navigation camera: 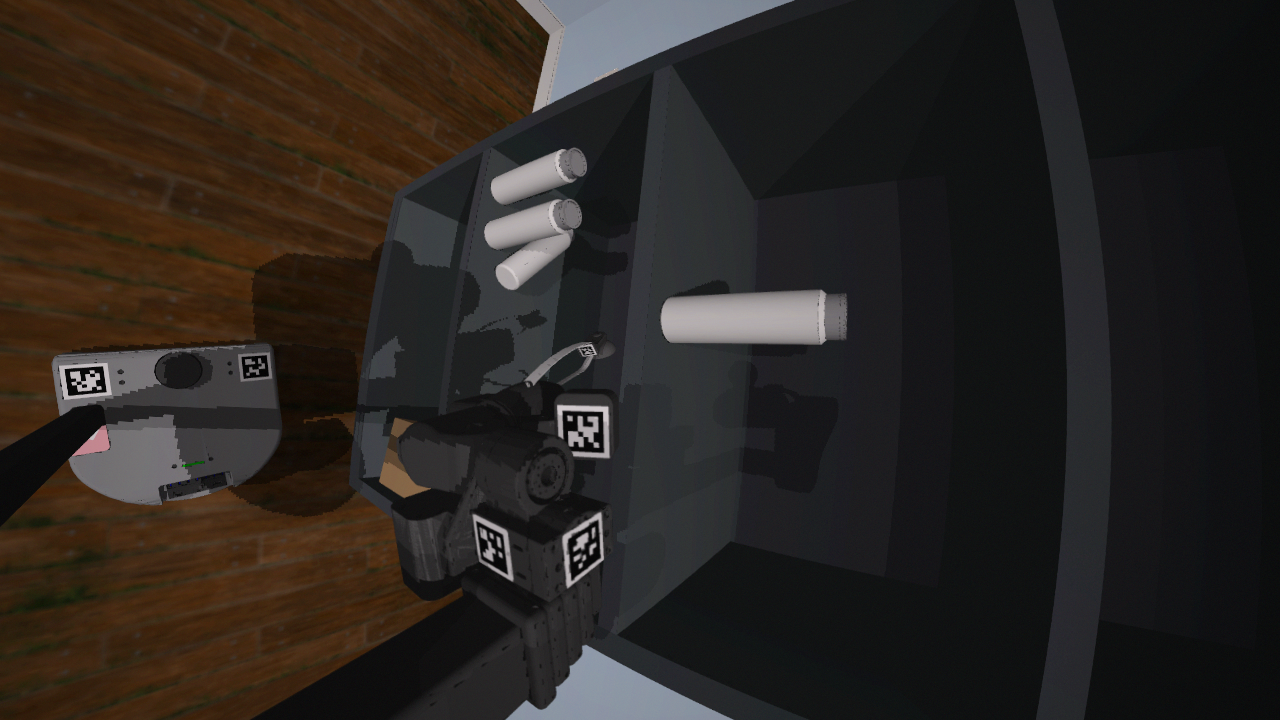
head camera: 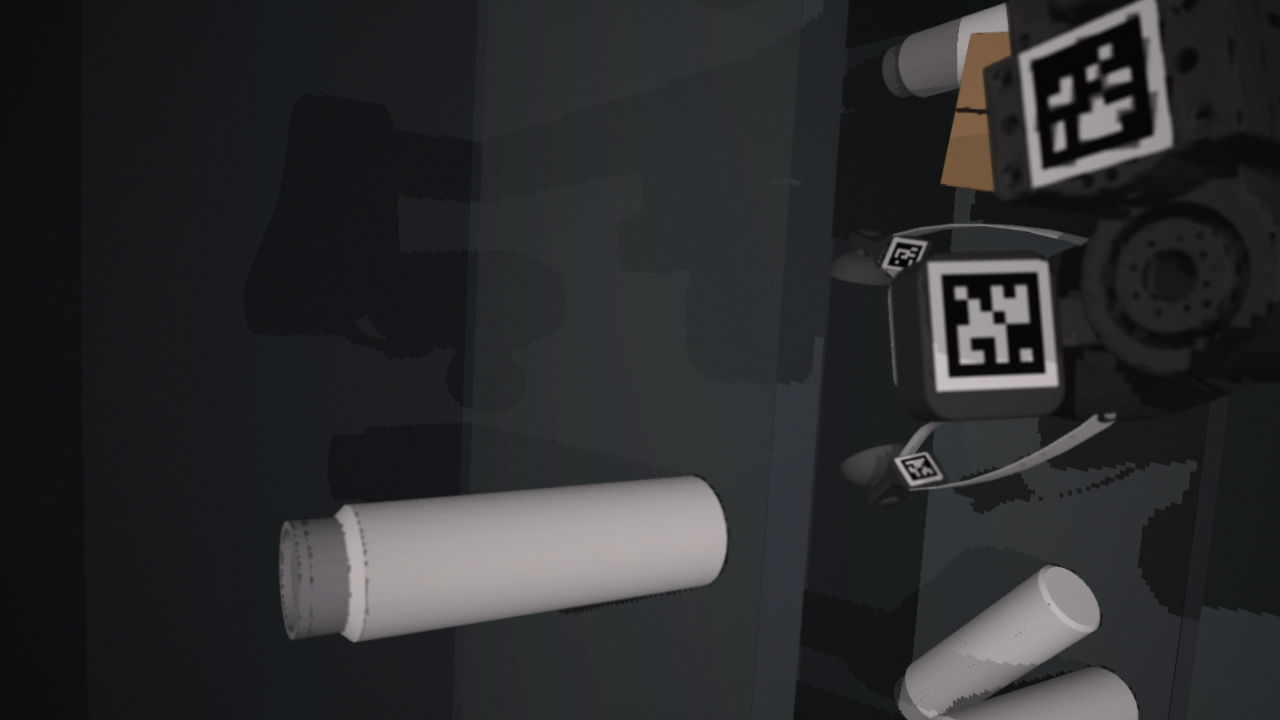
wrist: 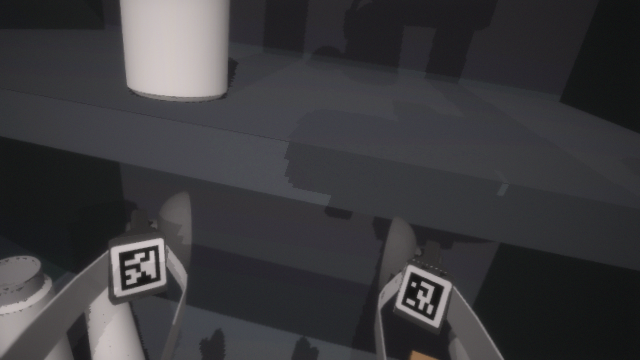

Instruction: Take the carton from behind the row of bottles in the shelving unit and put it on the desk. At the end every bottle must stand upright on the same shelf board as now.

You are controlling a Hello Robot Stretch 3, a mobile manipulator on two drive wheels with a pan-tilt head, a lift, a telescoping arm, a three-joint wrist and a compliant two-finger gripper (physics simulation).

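Frame: origin at the robot's base, x ahead, y left, z up, level; metres.
Where they show: gripper, fingertip midpoint: (navigation camera: 606, 387) (head camera: 853, 369) (wrist: 290, 232); robot's base, origin of the base link: (navigation camera: 180, 368).
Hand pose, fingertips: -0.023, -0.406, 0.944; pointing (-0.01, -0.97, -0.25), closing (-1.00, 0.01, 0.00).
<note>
Each offset is from my fingertips to the centre of the thing, as dx, dy, dz. "spot": to the spot under its first point. Level surfaces: height alone.
The brown carton {-0.172, +0.019, -0.320} (head camera: 968, 147) (navigation camera: 400, 465) (wrist: 423, 356) shows in part beside and behind my wrist, in the lower bay; its support is hidden. My gripper (head camera: 866, 367) (wrist: 290, 232) is open and empty, its fingertips near the front edge of the upper board (navigation camera: 698, 223) (wrist: 225, 152). One bottle {+0.088, -0.091, +0.165} (head camera: 537, 559) (navigation camera: 742, 317) (wrist: 177, 45) stands on that board. In the lower bay, two bottles stand upright, one far {+0.401, -0.148, -0.292} (navigation camera: 528, 176) and one nearer {+0.294, -0.131, -0.292} (navigation camera: 523, 223) (wrist: 25, 315). A tilted bottle {+0.261, -0.229, -0.377} (head camera: 1002, 640) (navigation camera: 534, 261) (wrist: 112, 330) leans at the nearer one. Another bottle {-0.328, -0.161, -0.377} (head camera: 935, 60) is partly hidden by the carton.
The shelving unit's side panel {spot: -0.369, -0.154, +0.321} (navigation camera: 850, 626) closes the near side of the bays. The upper board's front edge runs across just beyond the fingers. My base (navigation camera: 205, 438) stands on the wooden floor {dz -0.943} (navigation camera: 268, 134). The desk does not show.
</note>
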